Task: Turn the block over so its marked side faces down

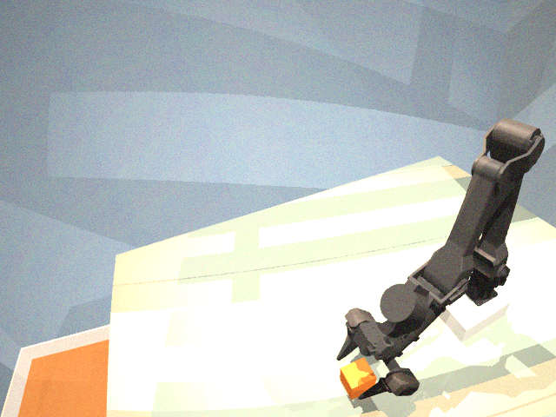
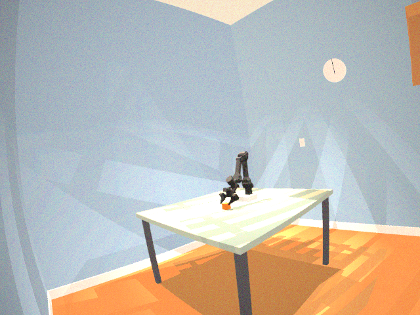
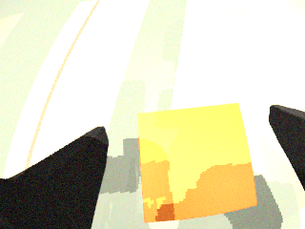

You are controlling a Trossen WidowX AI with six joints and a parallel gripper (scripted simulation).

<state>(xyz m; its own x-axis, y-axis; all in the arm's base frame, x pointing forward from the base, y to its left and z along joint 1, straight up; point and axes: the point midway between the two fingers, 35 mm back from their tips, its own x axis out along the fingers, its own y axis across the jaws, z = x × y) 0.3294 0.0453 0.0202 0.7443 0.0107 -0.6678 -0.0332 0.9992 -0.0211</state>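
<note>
The orange block is 3 cm behind my gripper tip and 2 cm below it.
</note>
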